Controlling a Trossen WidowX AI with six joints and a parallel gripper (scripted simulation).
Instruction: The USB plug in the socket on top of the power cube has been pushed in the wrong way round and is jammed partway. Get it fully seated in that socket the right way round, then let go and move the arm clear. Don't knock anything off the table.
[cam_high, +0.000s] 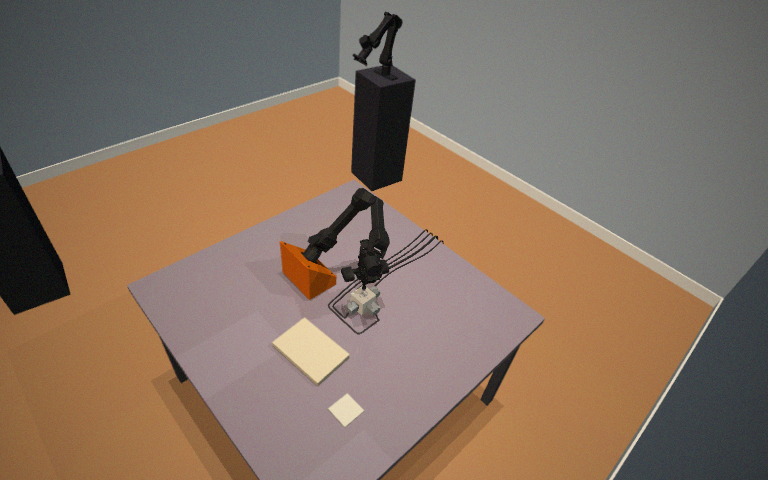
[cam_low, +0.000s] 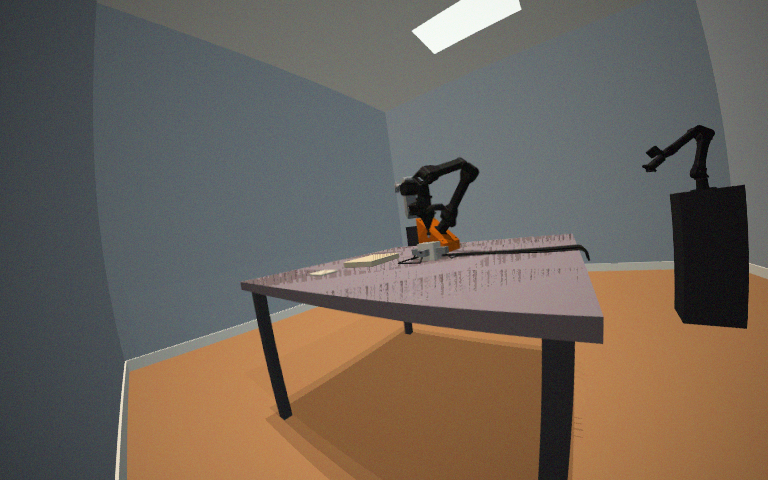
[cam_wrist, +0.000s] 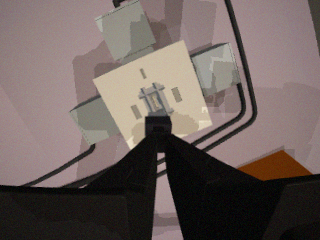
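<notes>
My gripper tip is 20 mm above the black USB plug. The rest, counted from my gripper tip: small beige square: 370 mm ahead, 320 mm to the right, 130 mm below; beige slab: 300 mm to the right, 120 mm below, 90 mm ahead.
</notes>
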